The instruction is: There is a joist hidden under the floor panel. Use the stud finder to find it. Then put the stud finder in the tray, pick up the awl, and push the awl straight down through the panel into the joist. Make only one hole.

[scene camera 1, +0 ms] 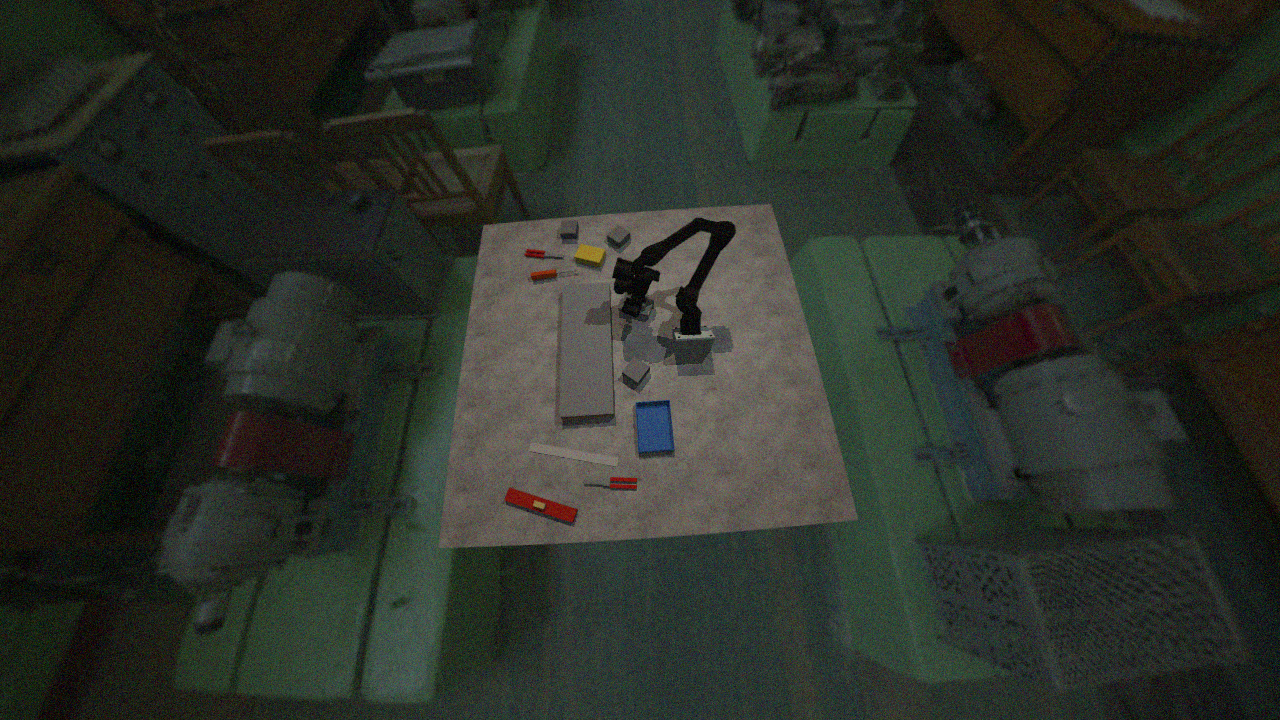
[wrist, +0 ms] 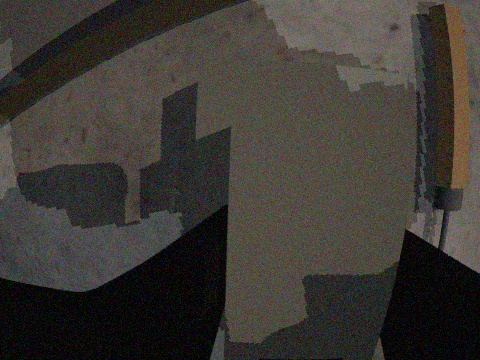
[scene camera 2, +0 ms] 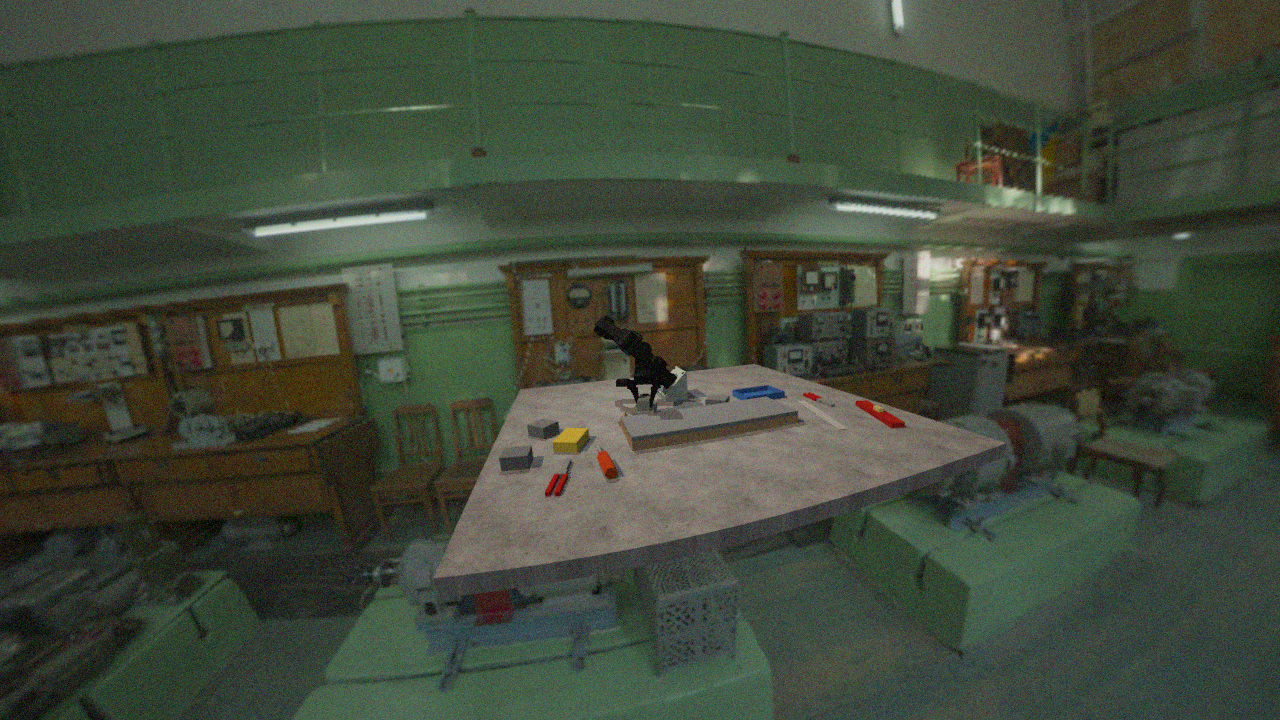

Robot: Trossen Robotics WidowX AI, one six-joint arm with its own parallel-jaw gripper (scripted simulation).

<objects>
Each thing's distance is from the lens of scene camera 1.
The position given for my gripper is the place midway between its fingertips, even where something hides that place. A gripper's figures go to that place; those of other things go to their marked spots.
my gripper (scene camera 1: 633, 303): 135 cm
white ruler (scene camera 1: 534, 447): 125 cm
red level (scene camera 1: 563, 512): 119 cm
</objects>
